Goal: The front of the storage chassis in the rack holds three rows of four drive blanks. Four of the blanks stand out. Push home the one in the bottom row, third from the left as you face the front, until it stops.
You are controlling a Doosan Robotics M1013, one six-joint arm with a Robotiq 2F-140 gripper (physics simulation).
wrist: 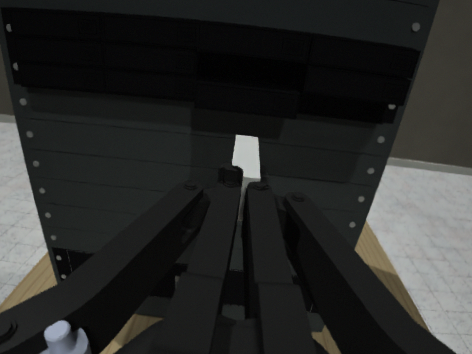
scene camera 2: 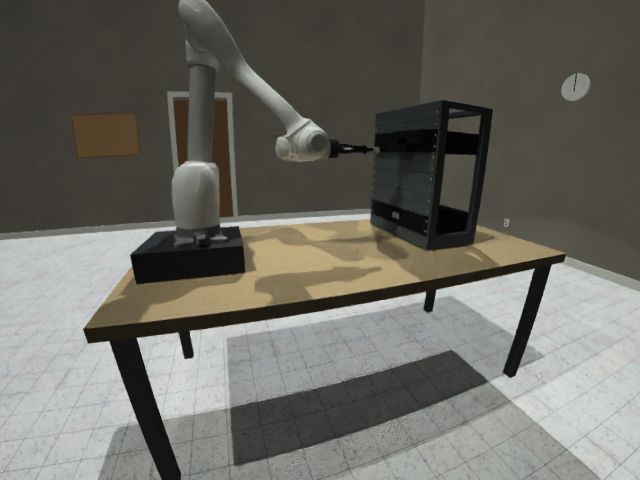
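Seen in the pictures: gripper, fingertip midpoint: point(wrist: 245, 153) point(scene camera 2: 378, 150); arm's base at its link origin: point(scene camera 2: 199, 239).
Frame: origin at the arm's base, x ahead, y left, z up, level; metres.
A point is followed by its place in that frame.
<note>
The storage chassis point(scene camera 2: 405, 140) @[x 0.891, y -0.083, z 0.375 m] point(wrist: 55, 50) @[x 0.925, y 0.137, z 0.372 m] is a black band in the upper part of the rack's front. In the wrist view, the bottom-row blank third from the left point(wrist: 245, 102) @[x 0.857, y -0.077, z 0.341 m] stands out from the front, with a dark recess above it. My gripper point(scene camera 2: 375, 149) @[x 0.753, y -0.064, z 0.327 m] point(wrist: 245, 153) @[x 0.753, y -0.064, z 0.327 m] is shut and empty, its pale fingertips together. In the wrist view the tips show below that blank, in front of the grey panels. In the scene view they are close to the rack's front, near the chassis's lower edge. Whether they touch anything cannot be told.
The dark rack point(scene camera 2: 435, 180) @[x 0.882, y -0.281, z 0.213 m] point(wrist: 42, 200) @[x 0.950, y 0.202, z 0.153 m] stands on the wooden table point(scene camera 2: 320, 258) @[x 0.427, y -0.147, z -0.093 m]. Grey panels with side screws lie under the chassis. In the wrist view, blanks in the right column point(wrist: 357, 91) @[x 0.840, y -0.188, z 0.366 m] also stand out. A black unit point(scene camera 2: 413, 219) @[x 0.893, y -0.174, z 0.026 m] with a pale label is low in the rack.
</note>
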